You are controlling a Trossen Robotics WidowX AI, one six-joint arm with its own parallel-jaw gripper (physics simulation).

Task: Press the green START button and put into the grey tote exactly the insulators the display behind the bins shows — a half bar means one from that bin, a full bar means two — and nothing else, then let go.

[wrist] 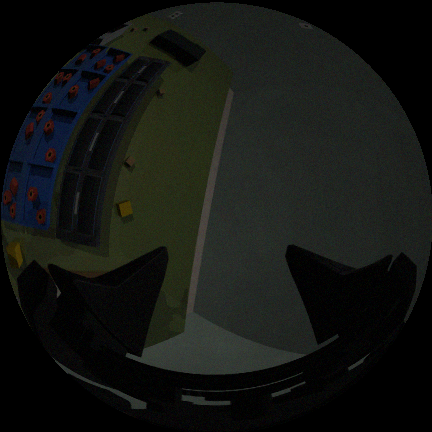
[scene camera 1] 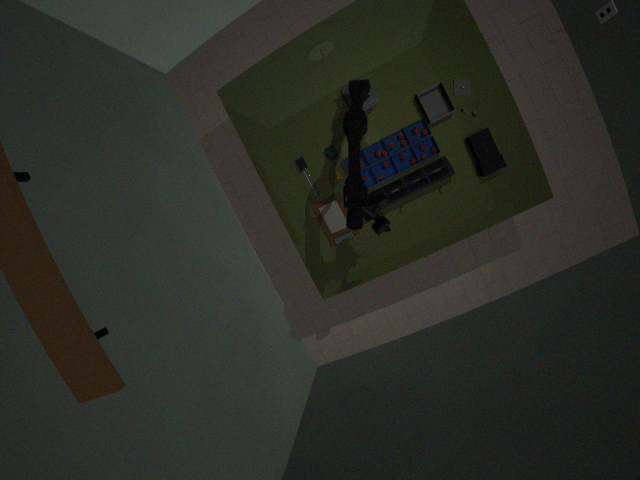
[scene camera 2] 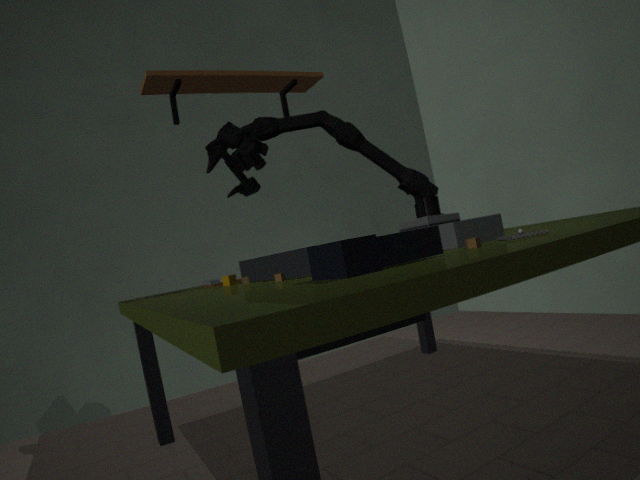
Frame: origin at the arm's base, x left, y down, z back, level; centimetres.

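Where they show: gripper, fingertip midpoint: (wrist: 229, 253) (scene camera 2: 218, 185); arm's base, link origin: (scene camera 1: 360, 93) (scene camera 2: 429, 217).
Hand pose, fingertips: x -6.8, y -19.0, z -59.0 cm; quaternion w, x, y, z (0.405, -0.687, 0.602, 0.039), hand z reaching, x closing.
Each offset is from my fingertips to the top centre of the thing. "pt": to the spot under its first point.
My gripper (scene camera 1: 368, 219) (scene camera 2: 218, 183) (wrist: 229, 253) is open and empty, high above the table beyond the display's left end. Blue bins {pt dy +26.8, dx +10.6, dz +22.5 cm} (scene camera 1: 390, 167) (wrist: 25, 210) hold several red-orange insulators {dy +24.5, dx +26.9, dz +35.9 cm} (scene camera 1: 416, 130) {dy +24.4, dx +4.4, dz +19.6 cm} (wrist: 50, 155). The arm hides part of the left bins in scene camera 1. The dark display (scene camera 1: 413, 181) (wrist: 90, 200) runs behind the bins; its sections show thin pale lines, and I cannot read clear bars. The grey tote {dy +22.0, dx +38.8, dz +45.2 cm} (scene camera 1: 447, 97) (scene camera 2: 480, 229) stands at the bins' right end; no insulator shows inside. A dark green object {dy +23.3, dx -14.9, dz +38.0 cm} (scene camera 1: 331, 151), apparently the START button, is left of the bins.
A black box {dy +21.8, dx +55.3, dz +16.7 cm} (scene camera 1: 485, 152) (wrist: 180, 48) stands right of the display. A yellow block {dy +24.8, dx +1.1, dz -1.6 cm} (scene camera 2: 229, 280) (wrist: 125, 208) and small tan blocks {dy +25.7, dx +56.2, dz +35.8 cm} (scene camera 2: 473, 242) lie on the table. A brown-framed white sheet {dy +25.6, dx -23.3, dz +5.4 cm} (scene camera 1: 333, 215) lies left. A grey plate (scene camera 1: 461, 86) (scene camera 2: 522, 236) lies near the tote.
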